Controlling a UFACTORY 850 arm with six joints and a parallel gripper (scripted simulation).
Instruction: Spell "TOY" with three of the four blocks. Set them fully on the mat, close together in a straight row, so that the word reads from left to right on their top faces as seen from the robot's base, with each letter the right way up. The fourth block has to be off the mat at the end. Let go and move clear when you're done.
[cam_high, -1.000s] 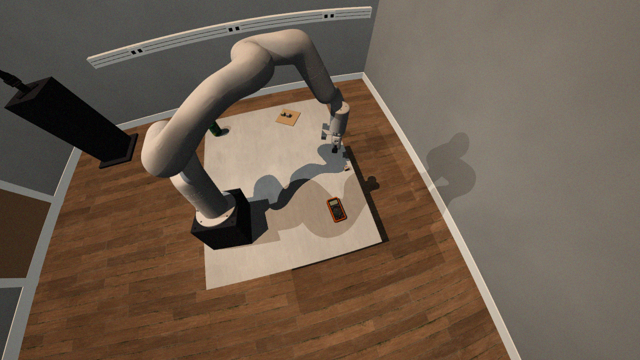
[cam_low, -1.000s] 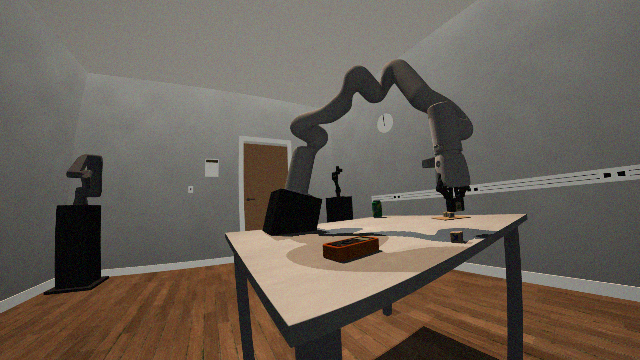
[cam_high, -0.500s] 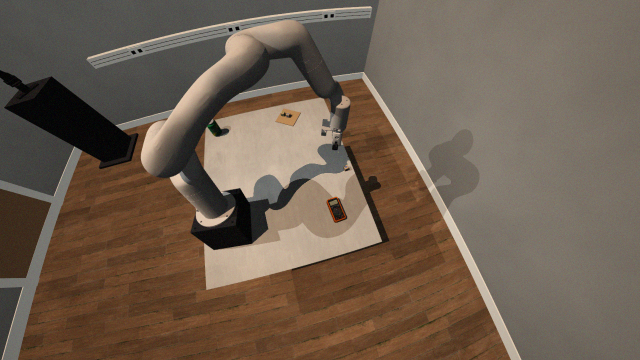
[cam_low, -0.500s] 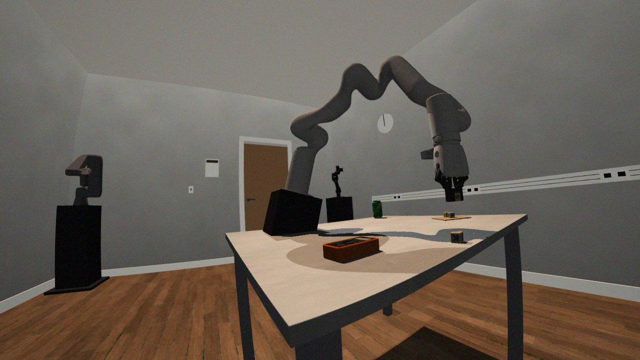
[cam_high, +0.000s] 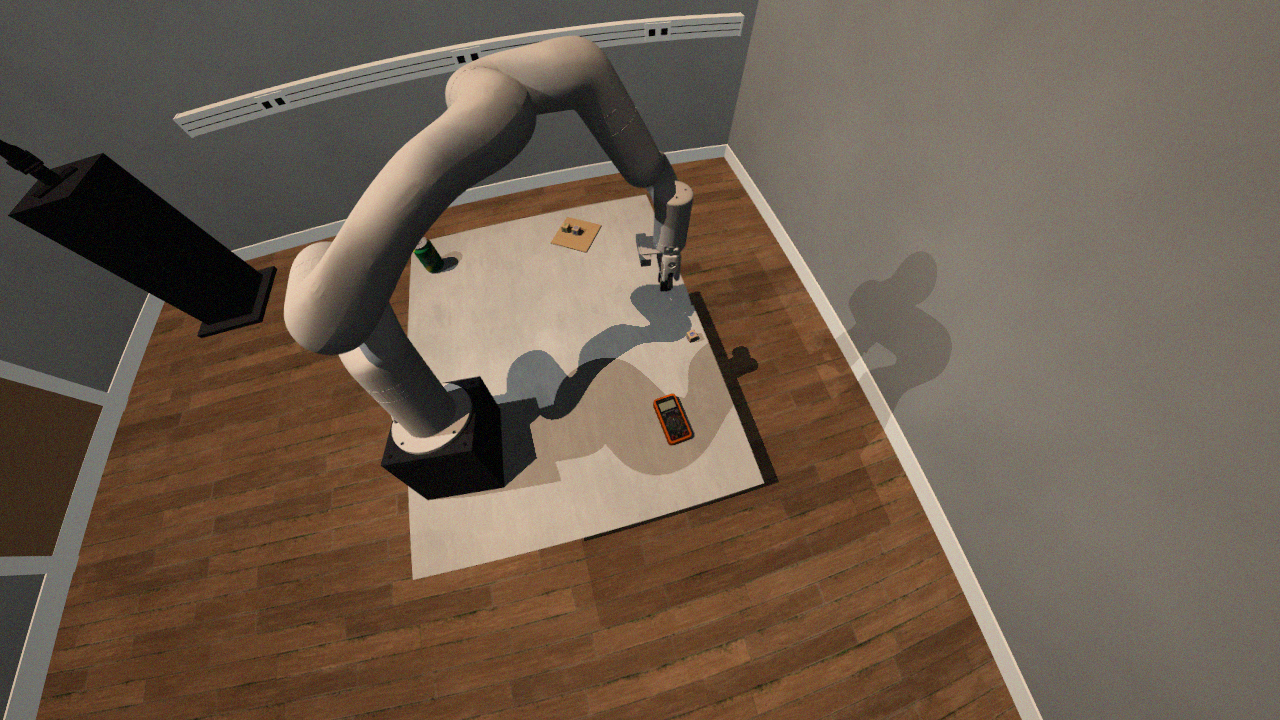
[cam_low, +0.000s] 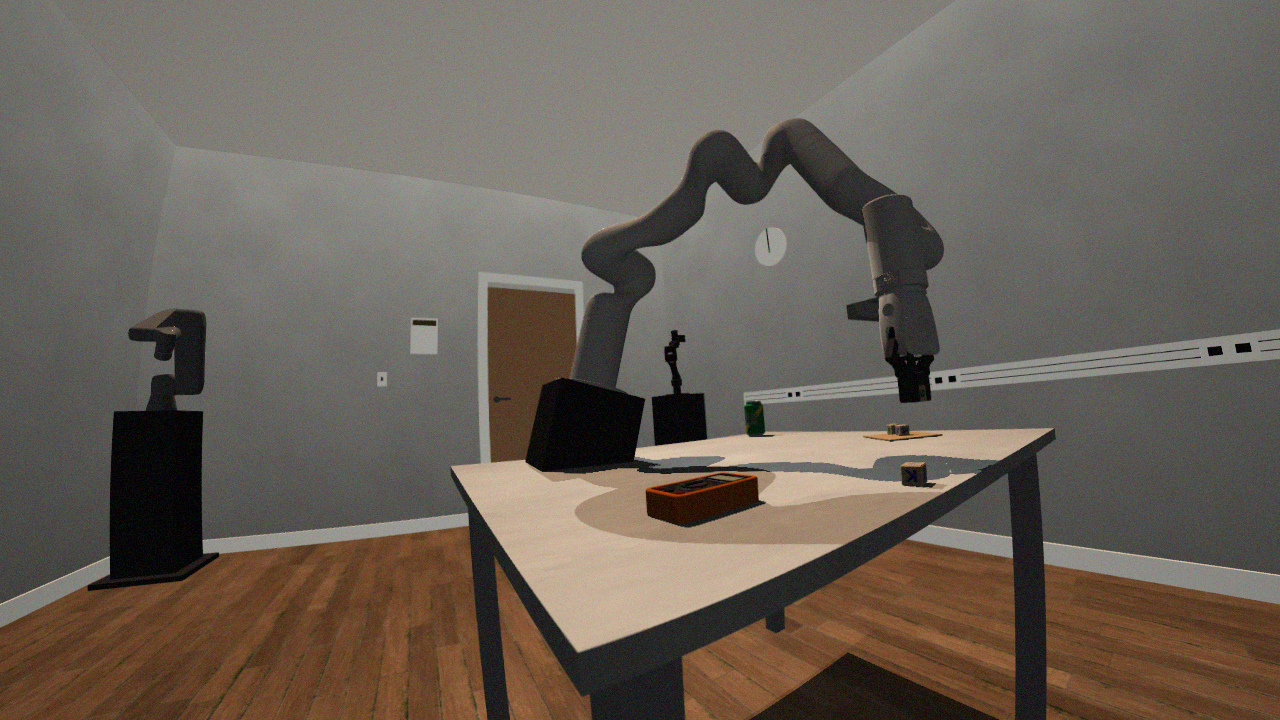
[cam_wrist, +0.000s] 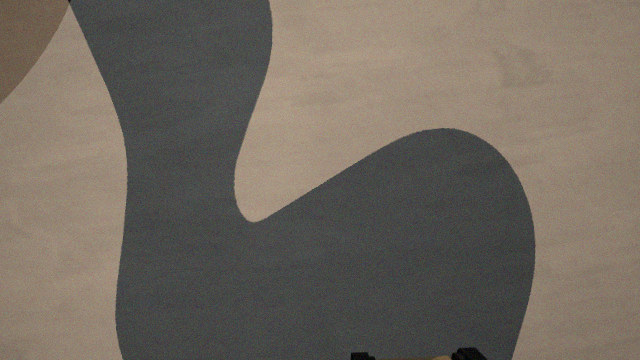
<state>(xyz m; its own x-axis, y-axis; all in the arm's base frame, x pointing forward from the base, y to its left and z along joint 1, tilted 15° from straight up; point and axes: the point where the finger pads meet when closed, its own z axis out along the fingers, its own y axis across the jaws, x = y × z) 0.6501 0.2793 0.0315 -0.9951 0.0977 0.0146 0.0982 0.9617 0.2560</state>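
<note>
Now: hand 210 mm past the tan square mat, 380 mm to the right of it and 120 mm above it. Also, from my hand: orange multimeter (80 mm behind, 370 mm to the right, 100 mm below); then block (250 mm behind, 400 mm to the left, 100 mm below); then green soda can (730 mm behind, 370 mm to the left, 60 mm below).
</note>
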